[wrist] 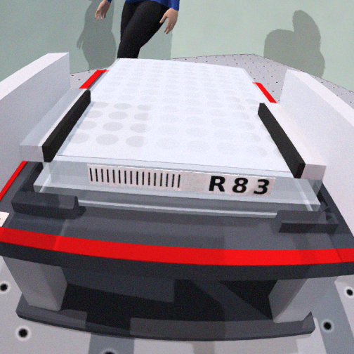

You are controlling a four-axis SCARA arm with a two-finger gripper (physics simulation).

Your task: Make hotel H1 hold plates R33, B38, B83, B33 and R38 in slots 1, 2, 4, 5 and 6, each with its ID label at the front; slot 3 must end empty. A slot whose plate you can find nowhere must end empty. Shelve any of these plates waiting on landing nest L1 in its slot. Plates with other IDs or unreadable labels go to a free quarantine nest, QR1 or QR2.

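Note:
A clear plate (175, 120) with a pale, dotted top lies level in the middle of the wrist view. Its front label (240, 185) reads R83, with a barcode to the left. The plate is over a dark nest (175, 231) with a red border, behind two low front tabs. I cannot tell whether it rests fully on the nest. My gripper (176, 79) is shut on plate R83, with a black pad along each long side. Hotel H1 and the other named plates do not show in this view.
The nest stands on light posts above a dark base (220, 327) on a perforated table (327, 337). A white tag (3, 219) is cut off at the left edge. A person (145, 25) in blue and black stands behind the table, near a pale green wall.

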